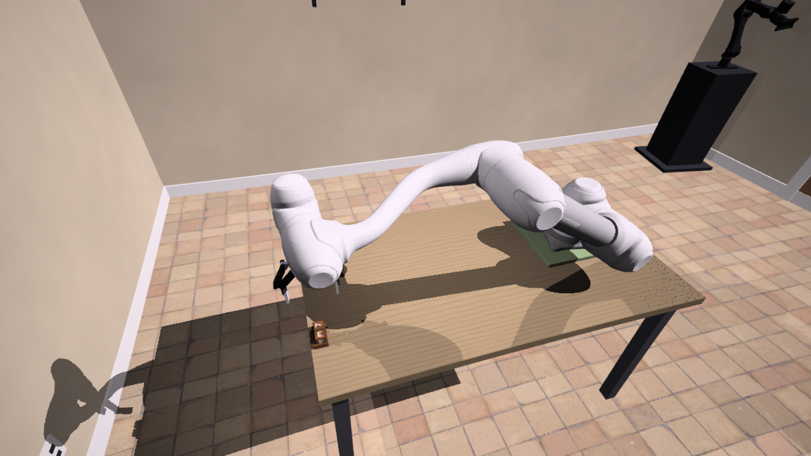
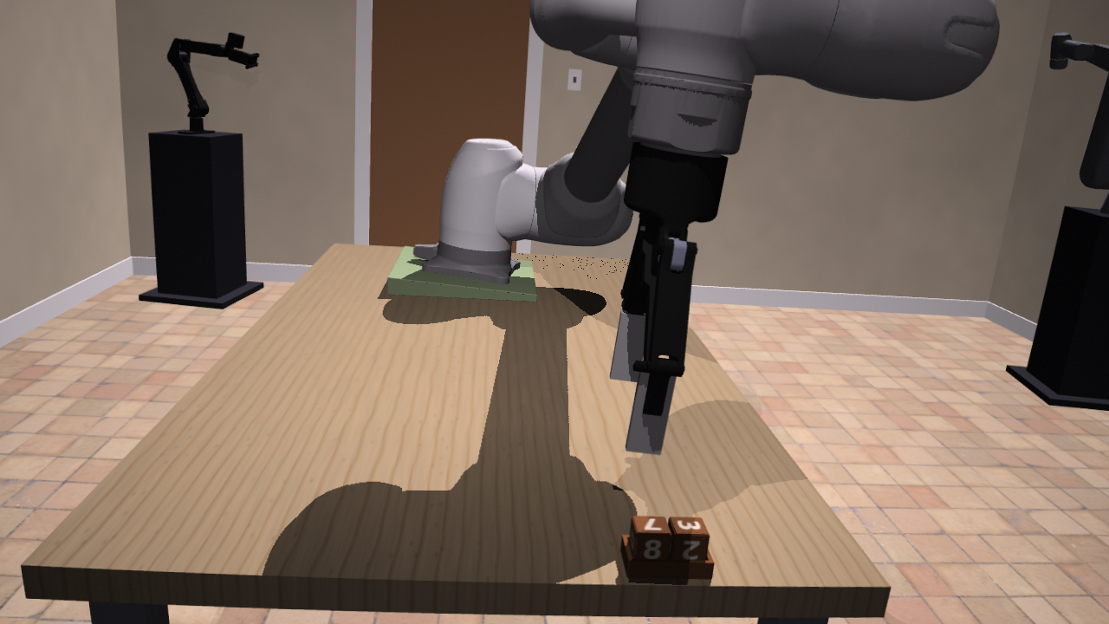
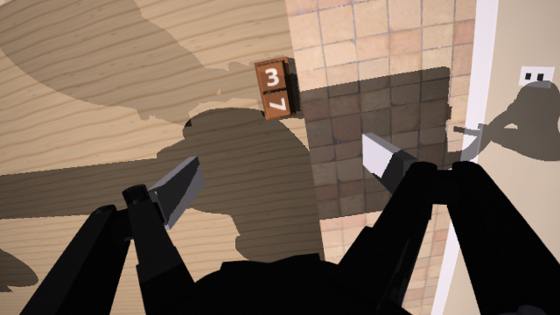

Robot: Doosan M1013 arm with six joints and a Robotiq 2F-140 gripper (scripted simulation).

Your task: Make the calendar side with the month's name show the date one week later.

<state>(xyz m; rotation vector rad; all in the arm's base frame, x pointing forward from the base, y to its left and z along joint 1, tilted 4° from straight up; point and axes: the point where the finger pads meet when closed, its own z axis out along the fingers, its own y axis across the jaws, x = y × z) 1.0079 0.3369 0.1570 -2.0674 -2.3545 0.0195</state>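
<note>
Right now the brown tray is 1 cm behind my hand, 4 cm to the left of it and 15 cm below it.
</note>
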